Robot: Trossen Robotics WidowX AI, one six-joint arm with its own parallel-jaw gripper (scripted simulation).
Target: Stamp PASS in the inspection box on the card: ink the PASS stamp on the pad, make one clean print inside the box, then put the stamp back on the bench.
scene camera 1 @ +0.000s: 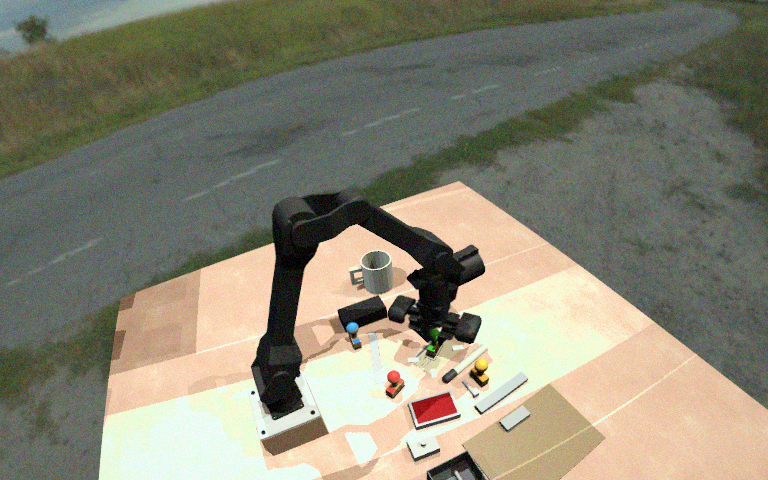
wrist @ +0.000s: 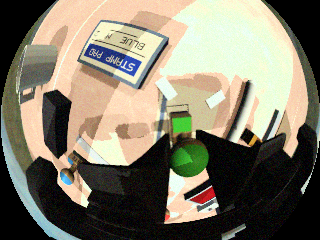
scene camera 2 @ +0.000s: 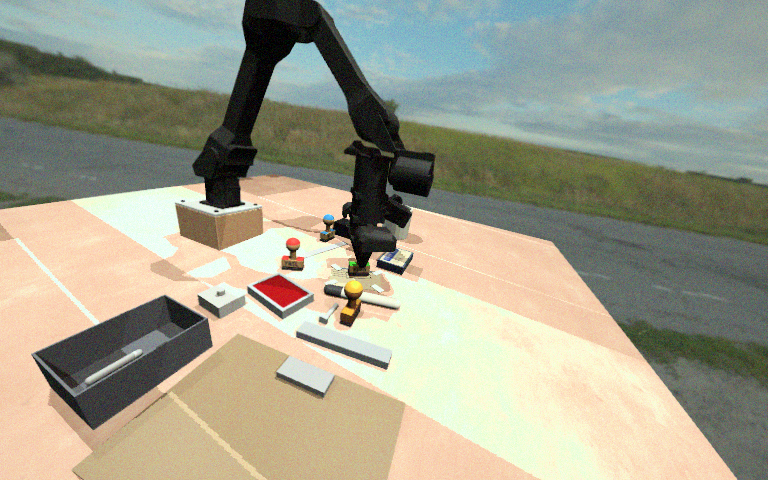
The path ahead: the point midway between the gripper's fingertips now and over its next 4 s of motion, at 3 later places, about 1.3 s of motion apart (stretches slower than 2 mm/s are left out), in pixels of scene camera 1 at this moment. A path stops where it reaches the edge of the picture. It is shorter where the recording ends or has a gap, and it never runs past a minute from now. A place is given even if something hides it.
My gripper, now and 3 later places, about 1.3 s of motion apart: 434, 343; 434, 326; 398, 296; 399, 312
